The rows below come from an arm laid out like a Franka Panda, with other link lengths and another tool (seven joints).
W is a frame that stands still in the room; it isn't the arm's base.
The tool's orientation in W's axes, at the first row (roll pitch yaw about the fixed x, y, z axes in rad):
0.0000, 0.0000, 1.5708
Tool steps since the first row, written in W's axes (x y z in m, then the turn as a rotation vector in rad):
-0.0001, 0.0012, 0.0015, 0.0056, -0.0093, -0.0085
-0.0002, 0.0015, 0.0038, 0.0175, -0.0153, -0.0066
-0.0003, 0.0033, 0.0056, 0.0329, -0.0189, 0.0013
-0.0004, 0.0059, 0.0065, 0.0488, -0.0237, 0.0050
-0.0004, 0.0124, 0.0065, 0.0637, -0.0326, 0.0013
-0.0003, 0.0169, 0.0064, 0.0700, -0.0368, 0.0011
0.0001, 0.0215, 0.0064, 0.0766, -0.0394, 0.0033
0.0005, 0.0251, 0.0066, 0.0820, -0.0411, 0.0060
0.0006, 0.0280, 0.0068, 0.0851, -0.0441, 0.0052
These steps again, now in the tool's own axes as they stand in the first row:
0.0012, 0.0001, 0.0015, -0.0093, -0.0056, -0.0085
0.0015, 0.0002, 0.0038, -0.0153, -0.0175, -0.0066
0.0033, 0.0003, 0.0056, -0.0189, -0.0329, 0.0013
0.0059, 0.0004, 0.0065, -0.0237, -0.0488, 0.0050
0.0124, 0.0004, 0.0065, -0.0326, -0.0637, 0.0013
0.0169, 0.0003, 0.0064, -0.0368, -0.0700, 0.0011
0.0215, -0.0001, 0.0064, -0.0394, -0.0766, 0.0033
0.0251, -0.0005, 0.0066, -0.0411, -0.0820, 0.0060
0.0280, -0.0006, 0.0068, -0.0441, -0.0851, 0.0052

